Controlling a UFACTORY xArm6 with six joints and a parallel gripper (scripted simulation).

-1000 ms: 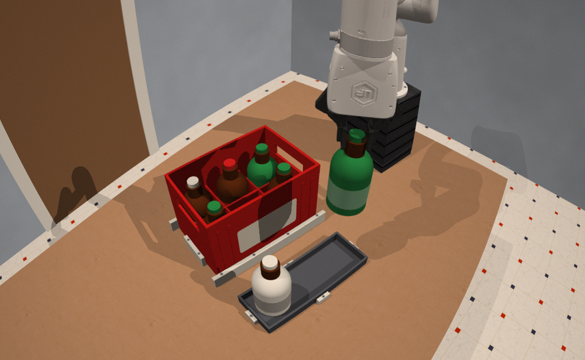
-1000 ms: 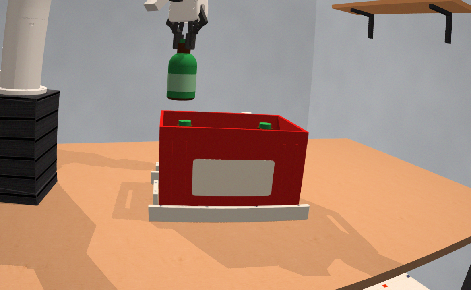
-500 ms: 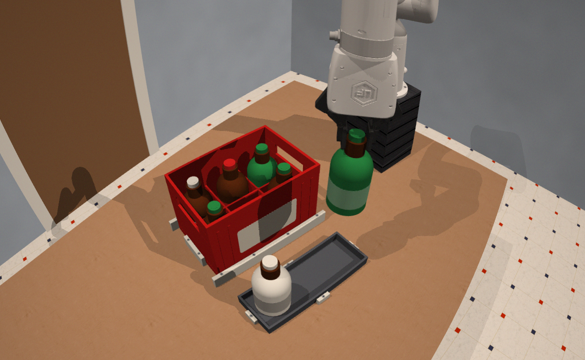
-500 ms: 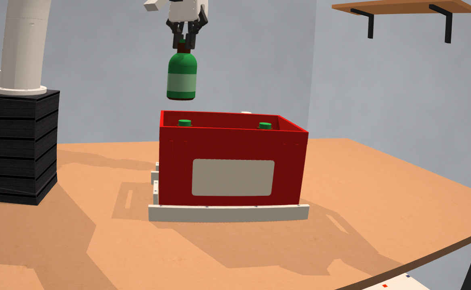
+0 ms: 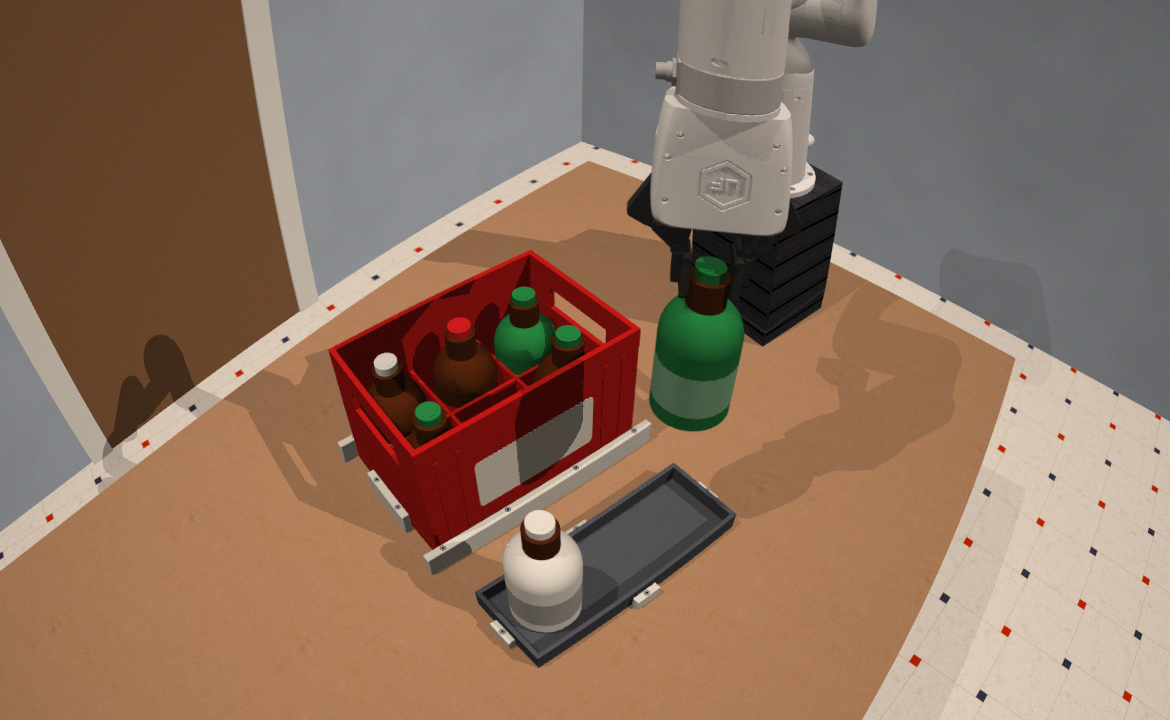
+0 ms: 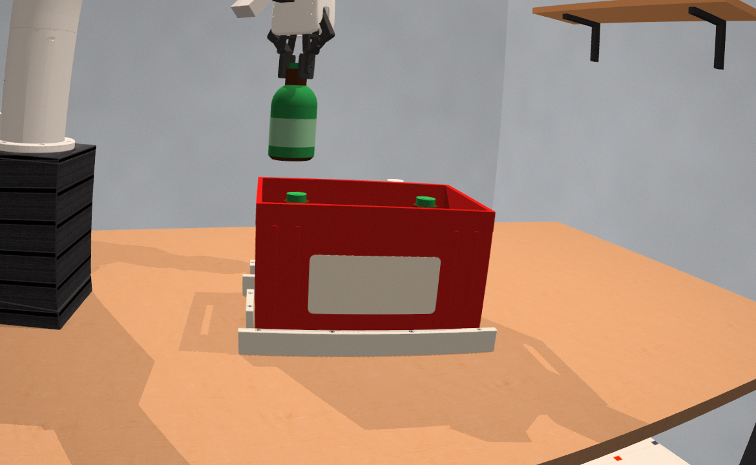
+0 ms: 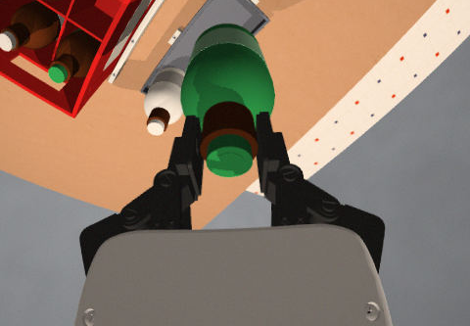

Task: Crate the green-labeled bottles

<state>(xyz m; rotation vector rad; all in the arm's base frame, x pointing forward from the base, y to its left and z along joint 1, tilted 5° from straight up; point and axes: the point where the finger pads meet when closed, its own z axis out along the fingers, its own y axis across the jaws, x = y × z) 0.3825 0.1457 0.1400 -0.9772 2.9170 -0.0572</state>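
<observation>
The green bottle lies 7 cm below my hand. Round my hand: dark tray: 9 cm ahead, 1 cm to the right, 32 cm below; then crate: 6 cm ahead, 22 cm to the right, 25 cm below; then white-labeled bottle: 17 cm ahead, 2 cm to the right, 25 cm below.
</observation>
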